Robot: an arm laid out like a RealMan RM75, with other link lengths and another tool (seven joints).
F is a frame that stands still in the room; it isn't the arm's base.
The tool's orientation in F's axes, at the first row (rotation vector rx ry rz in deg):
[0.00, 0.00, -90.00]
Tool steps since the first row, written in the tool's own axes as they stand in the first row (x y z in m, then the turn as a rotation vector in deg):
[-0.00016, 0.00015, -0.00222, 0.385, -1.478, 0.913]
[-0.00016, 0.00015, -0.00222, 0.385, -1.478, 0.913]
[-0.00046, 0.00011, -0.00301, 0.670, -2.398, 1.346]
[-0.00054, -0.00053, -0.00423, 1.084, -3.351, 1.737]
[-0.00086, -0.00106, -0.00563, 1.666, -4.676, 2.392]
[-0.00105, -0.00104, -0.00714, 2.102, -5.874, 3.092]
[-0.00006, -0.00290, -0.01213, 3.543, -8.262, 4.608]
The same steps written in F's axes. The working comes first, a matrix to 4 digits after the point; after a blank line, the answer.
The tool's axes in the first row as the columns of a matrix, in F's axes (used below as rounded here):
[0.0000, 1.0000, 0.0000]
[-1.0000, 0.0000, 0.0000]
[0.0000, 0.0000, 1.0000]

[0.00015, 0.00016, -0.00222, -1.478, -0.385, 0.913]
[0.00015, 0.00016, -0.00222, -1.478, -0.385, 0.913]
[0.00011, 0.00046, -0.00301, -2.398, -0.670, 1.346]
[-0.00053, 0.00054, -0.00423, -3.351, -1.084, 1.737]
[-0.00106, 0.00086, -0.00563, -4.676, -1.666, 2.392]
[-0.00104, 0.00105, -0.00714, -5.874, -2.102, 3.092]
[-0.00290, 0.00006, -0.01213, -8.262, -3.543, 4.608]

